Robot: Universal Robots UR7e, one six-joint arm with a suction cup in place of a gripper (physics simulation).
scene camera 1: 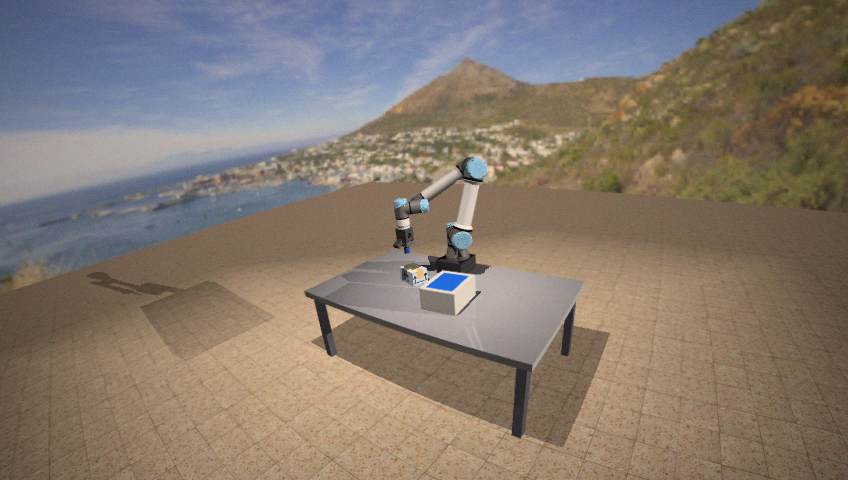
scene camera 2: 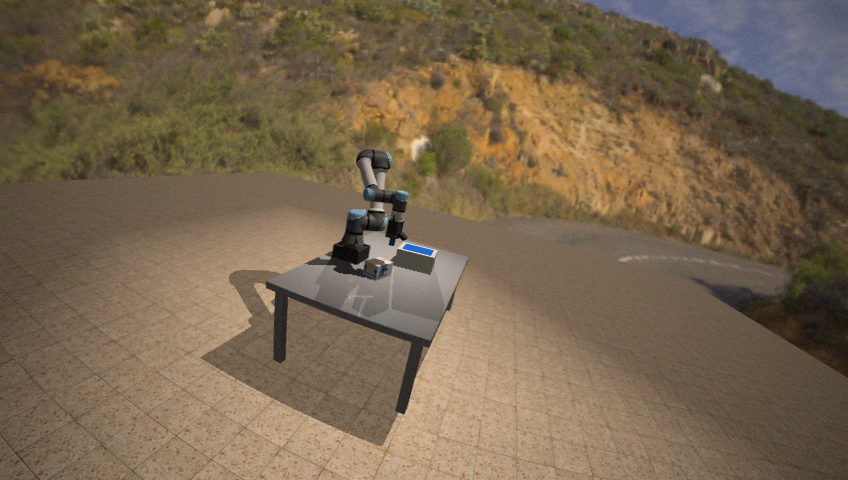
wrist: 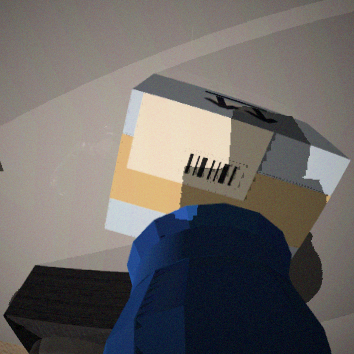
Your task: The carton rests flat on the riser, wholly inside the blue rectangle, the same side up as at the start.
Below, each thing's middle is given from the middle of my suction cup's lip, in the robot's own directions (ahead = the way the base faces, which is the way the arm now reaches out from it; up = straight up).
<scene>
Now: the carton (wrist: 182, 144) 17 cm below my suction cup, 5 cm behind it and 2 cm to the right of it. The rest, counted from my suction cup: riser (scene camera 1: 448, 292) (35 cm to the left, 15 cm below, 5 cm ahead).
</scene>
